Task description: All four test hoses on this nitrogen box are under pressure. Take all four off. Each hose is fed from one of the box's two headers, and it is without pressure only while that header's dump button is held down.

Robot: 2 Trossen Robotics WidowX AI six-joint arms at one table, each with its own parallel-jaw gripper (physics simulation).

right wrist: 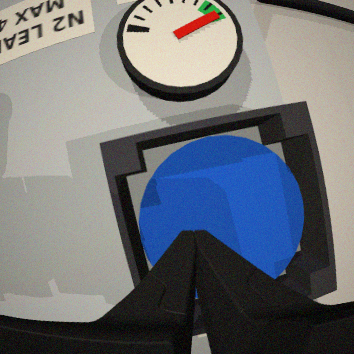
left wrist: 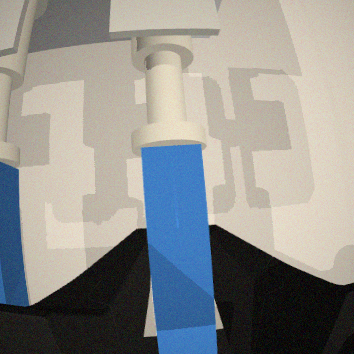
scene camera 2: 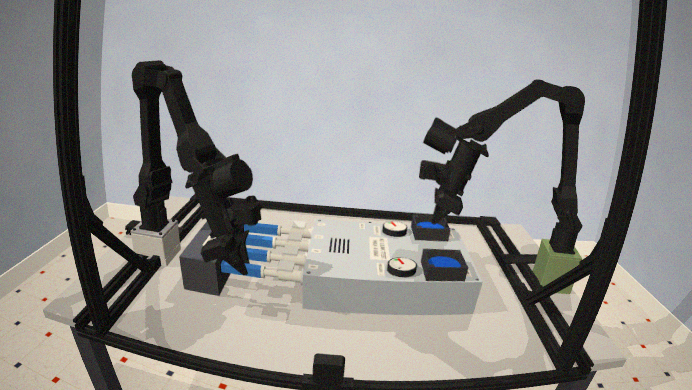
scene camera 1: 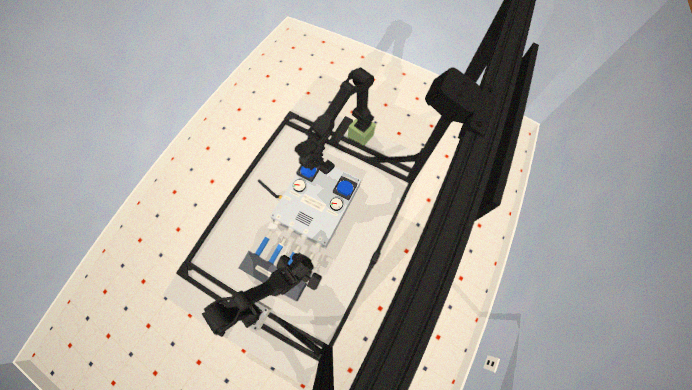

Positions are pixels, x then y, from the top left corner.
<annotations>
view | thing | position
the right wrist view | my right gripper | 192,241
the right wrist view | grey nitrogen box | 100,100
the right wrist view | blue dump button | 240,191
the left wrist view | my left gripper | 176,238
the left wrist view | grey nitrogen box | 39,32
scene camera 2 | my left gripper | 247,272
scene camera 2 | my right gripper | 432,223
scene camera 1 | grey nitrogen box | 307,210
</annotations>
